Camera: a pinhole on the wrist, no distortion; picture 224 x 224 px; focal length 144.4 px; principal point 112.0 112.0 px. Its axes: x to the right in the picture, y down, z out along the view. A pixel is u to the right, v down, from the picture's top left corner.
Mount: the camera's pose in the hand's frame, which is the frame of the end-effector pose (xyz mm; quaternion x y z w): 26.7 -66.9 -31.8 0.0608 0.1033 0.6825 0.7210
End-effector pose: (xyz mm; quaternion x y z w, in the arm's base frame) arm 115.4 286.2 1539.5 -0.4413 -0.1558 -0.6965 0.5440
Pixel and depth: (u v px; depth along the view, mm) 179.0 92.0 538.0
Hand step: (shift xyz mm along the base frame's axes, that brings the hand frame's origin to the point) 383.6 98.5 387.5
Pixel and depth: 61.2 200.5 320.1
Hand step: 14.9 343.9 151.3
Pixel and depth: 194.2 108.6 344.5
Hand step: 257.0 71.4 220.3
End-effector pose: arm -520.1 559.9 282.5 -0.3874 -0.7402 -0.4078 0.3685
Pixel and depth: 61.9 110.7 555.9
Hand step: -385.0 419.0 -148.4
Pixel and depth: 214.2 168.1 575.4
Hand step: 224.7 620.7 -128.9
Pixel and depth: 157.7 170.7 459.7
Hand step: 14.6 428.8 -176.7
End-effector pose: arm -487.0 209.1 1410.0 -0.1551 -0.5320 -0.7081 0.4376
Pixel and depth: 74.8 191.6 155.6
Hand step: -95.3 140.9 -18.4
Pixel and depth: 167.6 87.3 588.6
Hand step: -133.4 313.4 493.6
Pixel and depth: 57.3 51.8 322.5
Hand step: -333.4 136.3 144.0
